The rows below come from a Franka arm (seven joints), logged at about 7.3 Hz.
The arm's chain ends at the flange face. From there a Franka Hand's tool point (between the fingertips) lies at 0.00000 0.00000 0.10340 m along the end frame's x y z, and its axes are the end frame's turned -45 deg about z.
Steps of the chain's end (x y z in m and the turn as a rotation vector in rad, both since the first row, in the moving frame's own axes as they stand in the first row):
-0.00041, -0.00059, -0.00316, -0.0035, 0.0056, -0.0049
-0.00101, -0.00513, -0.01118, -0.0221, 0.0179, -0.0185
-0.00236, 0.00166, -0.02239, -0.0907, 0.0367, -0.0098
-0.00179, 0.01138, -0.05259, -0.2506, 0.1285, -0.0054
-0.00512, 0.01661, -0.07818, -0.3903, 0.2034, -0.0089
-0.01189, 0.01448, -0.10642, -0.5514, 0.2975, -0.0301
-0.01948, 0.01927, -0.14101, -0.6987, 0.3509, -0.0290
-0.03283, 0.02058, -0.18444, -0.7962, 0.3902, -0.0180
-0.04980, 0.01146, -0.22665, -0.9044, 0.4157, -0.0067
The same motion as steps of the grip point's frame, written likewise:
0.00028, -0.00004, -0.00316, -0.0064, 0.0015, -0.0049
0.00263, -0.00141, -0.01122, -0.0283, -0.0030, -0.0185
-0.00674, 0.00882, -0.02288, -0.0901, -0.0382, -0.0098
-0.01805, 0.03416, -0.05666, -0.2681, -0.0863, -0.0054
-0.02840, 0.05020, -0.08803, -0.4198, -0.1322, -0.0089
-0.03511, 0.06018, -0.12606, -0.6003, -0.1795, -0.0301
-0.04926, 0.06935, -0.17104, -0.7422, -0.2459, -0.0290
-0.06298, 0.06740, -0.22249, -0.8389, -0.2871, -0.0180
-0.07314, 0.05435, -0.27378, -0.9335, -0.3456, -0.0067

